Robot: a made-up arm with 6 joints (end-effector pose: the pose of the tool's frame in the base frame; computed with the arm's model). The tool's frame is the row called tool. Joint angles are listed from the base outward.
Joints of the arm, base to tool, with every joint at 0 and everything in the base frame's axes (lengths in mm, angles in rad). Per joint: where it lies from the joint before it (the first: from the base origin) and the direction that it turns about. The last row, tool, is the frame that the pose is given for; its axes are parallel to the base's.
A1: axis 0 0 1 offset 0 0 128
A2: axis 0 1 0 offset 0 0 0
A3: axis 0 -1 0 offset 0 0 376
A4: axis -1 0 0 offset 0 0 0
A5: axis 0 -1 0 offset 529 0 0
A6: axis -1 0 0 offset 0 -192 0
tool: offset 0 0 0
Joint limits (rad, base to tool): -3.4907..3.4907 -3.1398..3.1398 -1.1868..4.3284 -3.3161..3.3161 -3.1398..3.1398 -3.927..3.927
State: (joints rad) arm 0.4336 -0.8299 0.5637 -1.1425 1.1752 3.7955
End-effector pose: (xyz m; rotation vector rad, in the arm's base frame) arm 0.0224 -0.0775 0.8717 -1.0054 0.2631 -1.5630
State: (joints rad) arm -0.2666 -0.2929 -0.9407 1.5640 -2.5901 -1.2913
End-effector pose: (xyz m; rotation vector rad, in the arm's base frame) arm 0.4136 -0.1143 0.3219 -0.9104 0.7694 -2.7071
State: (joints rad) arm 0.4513 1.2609 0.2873 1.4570 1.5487 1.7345
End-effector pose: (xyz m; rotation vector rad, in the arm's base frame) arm 0.7414 0.3351 -0.0875 -1.4221 -2.0644 0.8504
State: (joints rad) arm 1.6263 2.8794 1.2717 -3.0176 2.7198 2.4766
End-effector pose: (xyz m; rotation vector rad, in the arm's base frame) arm -0.1932 0.0436 -0.7629 2.0895 -1.0505 1.6760
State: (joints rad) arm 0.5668 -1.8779 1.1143 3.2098 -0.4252 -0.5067
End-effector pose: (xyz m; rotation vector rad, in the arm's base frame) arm -0.8449 -0.3107 0.1060 0.5119 -0.4718 -2.5891
